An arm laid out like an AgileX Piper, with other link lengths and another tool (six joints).
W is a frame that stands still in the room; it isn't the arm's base.
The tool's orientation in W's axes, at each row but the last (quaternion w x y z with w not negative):
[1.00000 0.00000 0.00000 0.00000]
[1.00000 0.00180 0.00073 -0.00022]
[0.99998 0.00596 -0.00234 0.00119]
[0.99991 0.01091 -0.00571 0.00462]
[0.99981 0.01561 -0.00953 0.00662]
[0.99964 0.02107 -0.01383 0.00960]
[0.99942 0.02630 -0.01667 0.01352]
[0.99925 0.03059 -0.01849 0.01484]
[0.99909 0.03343 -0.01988 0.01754]
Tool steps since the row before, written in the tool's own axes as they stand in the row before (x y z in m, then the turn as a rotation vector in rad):
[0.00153 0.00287 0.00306 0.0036 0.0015 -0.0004]
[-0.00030 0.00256 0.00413 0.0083 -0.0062 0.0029]
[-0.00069 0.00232 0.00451 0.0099 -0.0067 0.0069]
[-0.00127 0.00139 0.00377 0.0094 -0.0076 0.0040]
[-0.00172 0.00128 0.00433 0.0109 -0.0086 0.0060]
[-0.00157 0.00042 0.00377 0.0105 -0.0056 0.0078]
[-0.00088 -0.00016 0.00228 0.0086 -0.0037 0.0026]
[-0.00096 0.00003 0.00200 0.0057 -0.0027 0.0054]
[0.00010 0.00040 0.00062 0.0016 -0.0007 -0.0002]
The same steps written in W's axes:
[0.00153 0.00287 0.00306 0.0036 0.0015 -0.0004]
[-0.00029 0.00255 0.00414 0.0083 -0.0062 0.0029]
[-0.00072 0.00226 0.00453 0.0099 -0.0068 0.0069]
[-0.00133 0.00130 0.00378 0.0094 -0.0076 0.0039]
[-0.00182 0.00112 0.00433 0.0109 -0.0086 0.0059]
[-0.00168 0.00023 0.00374 0.0104 -0.0057 0.0079]
[-0.00095 -0.00030 0.00224 0.0086 -0.0036 0.0027]
[-0.00103 -0.00012 0.00196 0.0056 -0.0029 0.0054]
[0.00006 0.00036 0.00065 0.0016 -0.0006 -0.0002]

